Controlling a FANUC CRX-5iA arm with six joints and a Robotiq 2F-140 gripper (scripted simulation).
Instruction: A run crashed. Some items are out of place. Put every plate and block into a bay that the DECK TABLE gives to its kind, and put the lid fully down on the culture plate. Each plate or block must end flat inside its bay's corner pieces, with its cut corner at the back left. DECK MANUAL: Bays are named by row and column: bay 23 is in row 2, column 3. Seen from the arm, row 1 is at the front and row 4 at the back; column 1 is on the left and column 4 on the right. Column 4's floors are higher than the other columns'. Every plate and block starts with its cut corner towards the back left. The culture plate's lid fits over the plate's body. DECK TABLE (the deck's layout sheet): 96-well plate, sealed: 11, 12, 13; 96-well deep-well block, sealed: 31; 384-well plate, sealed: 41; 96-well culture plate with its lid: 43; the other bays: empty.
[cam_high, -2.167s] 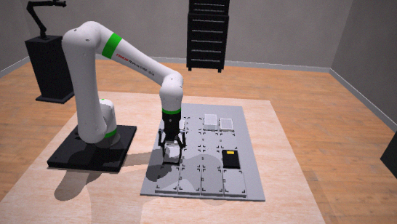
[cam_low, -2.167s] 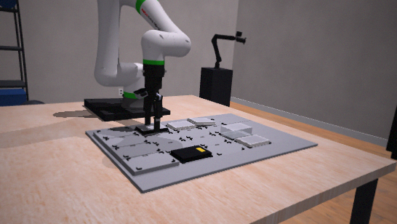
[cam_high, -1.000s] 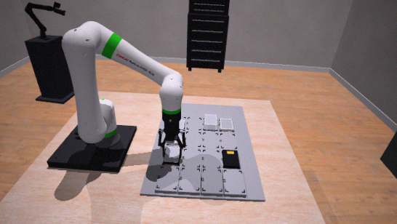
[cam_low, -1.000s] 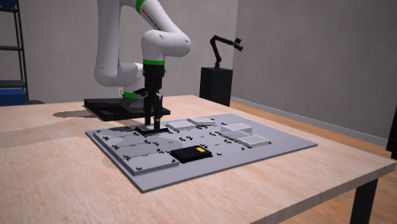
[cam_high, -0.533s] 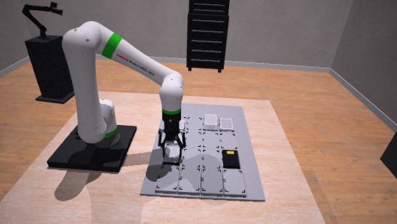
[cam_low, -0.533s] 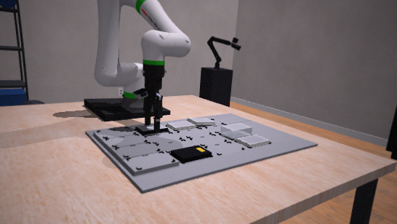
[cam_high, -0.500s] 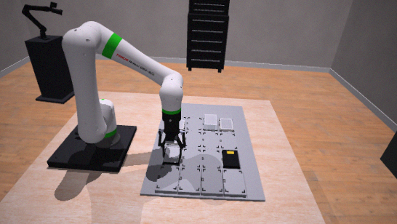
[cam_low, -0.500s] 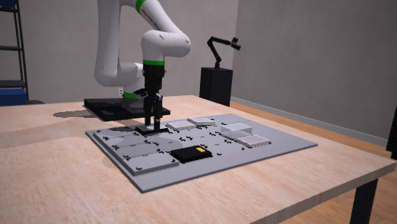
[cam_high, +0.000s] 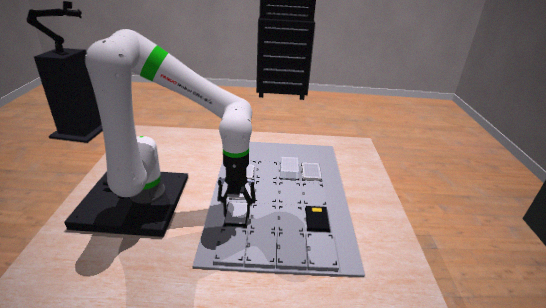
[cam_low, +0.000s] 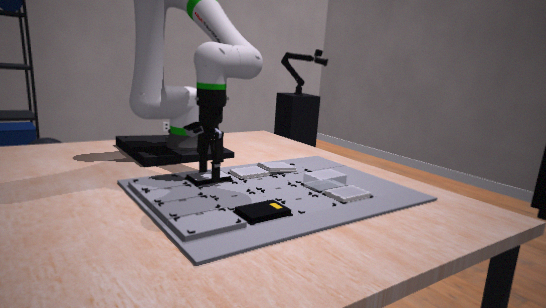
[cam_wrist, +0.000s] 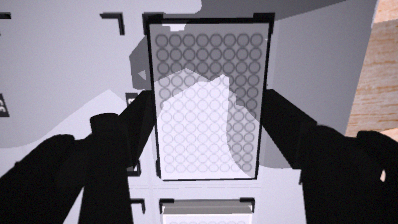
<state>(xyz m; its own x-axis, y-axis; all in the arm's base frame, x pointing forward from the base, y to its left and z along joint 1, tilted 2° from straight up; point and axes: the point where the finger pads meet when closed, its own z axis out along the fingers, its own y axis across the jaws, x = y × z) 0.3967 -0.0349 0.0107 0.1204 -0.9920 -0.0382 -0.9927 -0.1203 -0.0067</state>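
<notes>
Right now the sealed 96-well plate is 2 cm below my hand. Round my hand: pale 96-well plate: 2 cm behind, 16 cm to the left, 2 cm below; bay label 33: 17 cm ahead, 2 cm to the left, 3 cm below; white plate: 3 cm behind, 28 cm to the left, 2 cm below.
</notes>
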